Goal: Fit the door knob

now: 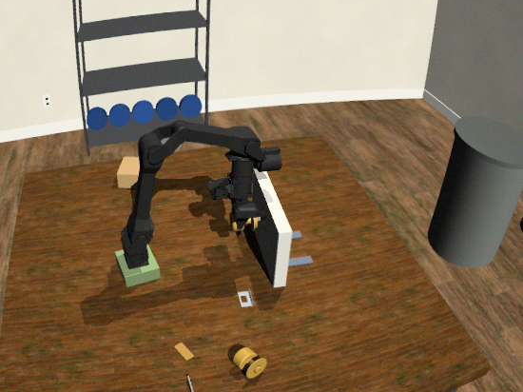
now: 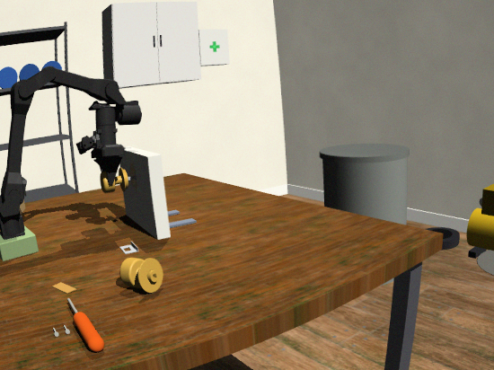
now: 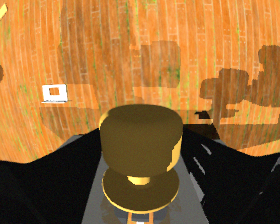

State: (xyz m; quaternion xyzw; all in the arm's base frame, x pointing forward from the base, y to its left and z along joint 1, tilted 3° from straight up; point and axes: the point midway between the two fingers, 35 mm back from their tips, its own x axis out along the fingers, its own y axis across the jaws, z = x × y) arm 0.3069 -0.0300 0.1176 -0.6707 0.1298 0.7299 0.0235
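The door panel is 90 mm ahead of my hand, 40 mm below it and 20 mm to the right of it. Also, from my hand: orange screwdriver: 470 mm to the right, 310 mm behind, 150 mm below; then tan plate: 290 mm to the right, 280 mm behind, 160 mm below; then cardboard box: 520 mm to the left, 210 mm behind, 130 mm below.
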